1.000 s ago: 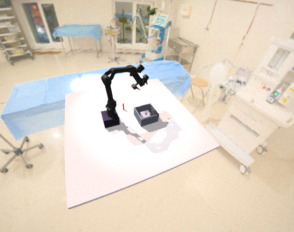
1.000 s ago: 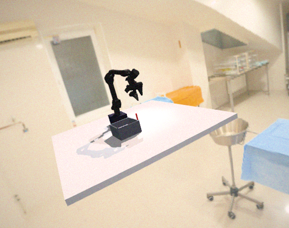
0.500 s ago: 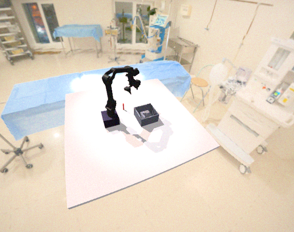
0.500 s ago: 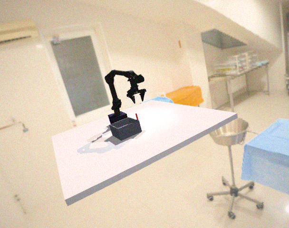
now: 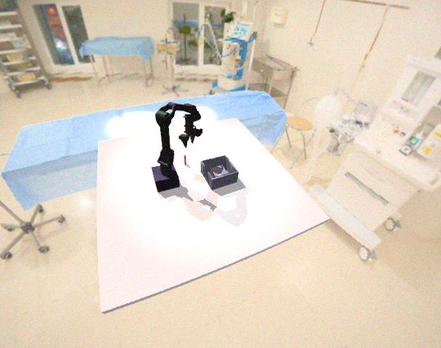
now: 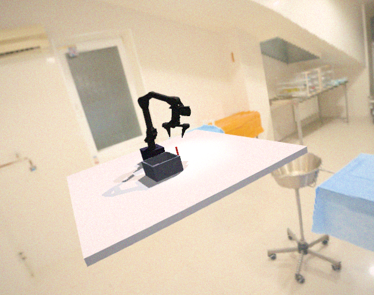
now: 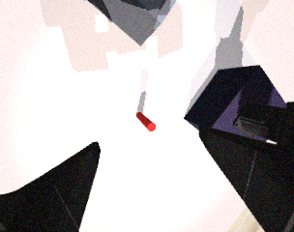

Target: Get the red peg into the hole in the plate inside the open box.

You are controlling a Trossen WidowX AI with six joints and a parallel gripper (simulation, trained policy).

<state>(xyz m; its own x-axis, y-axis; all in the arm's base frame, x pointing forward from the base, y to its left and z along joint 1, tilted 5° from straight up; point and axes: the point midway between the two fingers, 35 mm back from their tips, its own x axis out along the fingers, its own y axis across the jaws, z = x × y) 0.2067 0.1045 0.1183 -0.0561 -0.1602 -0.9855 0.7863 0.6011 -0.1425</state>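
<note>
My gripper tip is 120 mm above the red peg and 40 mm past it. From my gripper tip the other things lie so: pale plate 220 mm to the right, 120 mm ahead, 110 mm below; then grey box 220 mm to the right, 130 mm below, 120 mm ahead.
</note>
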